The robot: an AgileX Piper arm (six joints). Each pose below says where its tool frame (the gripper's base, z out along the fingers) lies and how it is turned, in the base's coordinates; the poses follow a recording.
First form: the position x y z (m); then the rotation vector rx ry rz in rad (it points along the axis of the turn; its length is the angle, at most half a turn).
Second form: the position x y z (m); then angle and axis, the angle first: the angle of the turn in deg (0 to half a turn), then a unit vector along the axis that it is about. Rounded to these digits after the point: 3 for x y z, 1 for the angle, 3 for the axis.
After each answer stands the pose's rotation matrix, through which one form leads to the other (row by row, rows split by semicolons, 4 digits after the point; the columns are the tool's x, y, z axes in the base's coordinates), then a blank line. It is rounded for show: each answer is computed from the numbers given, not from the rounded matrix.
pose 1, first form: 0.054 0.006 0.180 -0.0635 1.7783 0.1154
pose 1, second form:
0.054 0.006 0.180 102.2 -0.036 0.997 0.065
-0.2092 -0.1063 0.9721; 0.0203 0.9934 0.1130; -0.9777 0.0433 -0.2057

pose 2, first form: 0.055 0.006 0.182 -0.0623 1.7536 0.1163
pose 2, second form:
0.055 0.006 0.182 100.8 -0.035 0.997 0.066
-0.1852 -0.1069 0.9769; 0.0231 0.9933 0.1131; -0.9824 0.0435 -0.1815

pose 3, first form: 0.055 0.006 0.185 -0.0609 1.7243 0.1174
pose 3, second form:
0.055 0.006 0.185 99.1 -0.035 0.997 0.068
-0.1565 -0.1077 0.9818; 0.0264 0.9932 0.1131; -0.9873 0.0436 -0.1526

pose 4, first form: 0.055 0.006 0.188 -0.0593 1.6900 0.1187
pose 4, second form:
0.055 0.006 0.188 97.1 -0.035 0.997 0.070
-0.1227 -0.1087 0.9865; 0.0303 0.9931 0.1132; -0.9920 0.0438 -0.1186

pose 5, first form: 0.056 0.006 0.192 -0.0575 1.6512 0.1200
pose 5, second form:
0.056 0.006 0.192 94.9 -0.035 0.997 0.072
-0.0843 -0.1097 0.9904; 0.0346 0.9930 0.1130; -0.9958 0.0438 -0.0800

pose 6, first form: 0.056 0.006 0.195 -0.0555 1.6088 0.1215
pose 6, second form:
0.056 0.006 0.195 92.5 -0.034 0.997 0.075
-0.0423 -0.1109 0.9929; 0.0394 0.9929 0.1126; -0.9983 0.0439 -0.0376

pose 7, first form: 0.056 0.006 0.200 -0.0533 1.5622 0.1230
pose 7, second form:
0.056 0.006 0.200 89.8 -0.034 0.996 0.078
0.0040 -0.1122 0.9937; 0.0447 0.9927 0.1119; -0.9990 0.0439 0.0090

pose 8, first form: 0.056 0.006 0.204 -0.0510 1.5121 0.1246
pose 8, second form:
0.056 0.006 0.204 87.0 -0.034 0.996 0.082
0.0538 -0.1137 0.9921; 0.0503 0.9925 0.1110; -0.9973 0.0439 0.0591

